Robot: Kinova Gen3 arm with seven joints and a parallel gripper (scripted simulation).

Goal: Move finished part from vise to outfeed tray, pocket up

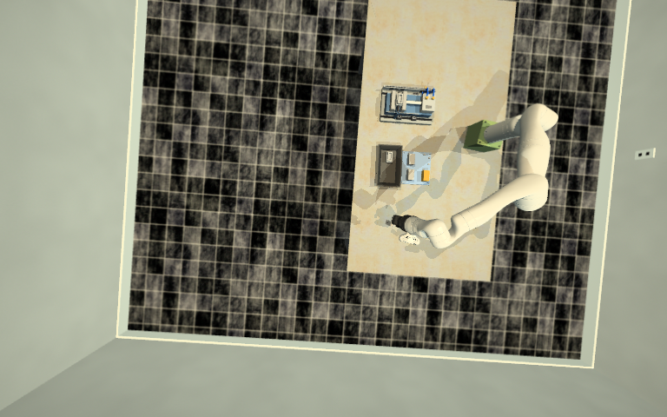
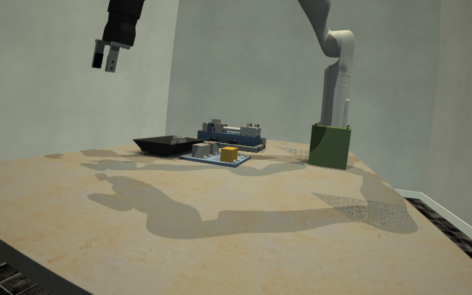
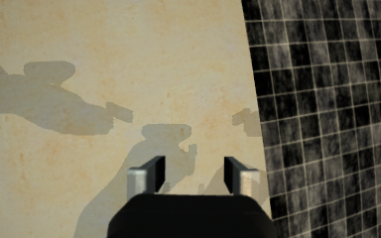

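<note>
Now: hand 6 cm past the blue vise, 67 cm to the left of it and 20 cm above it. Also, from my hand: orange block 21 cm behind, 29 cm to the right, 21 cm below; then light blue plate 16 cm behind, 33 cm to the right, 23 cm below.
</note>
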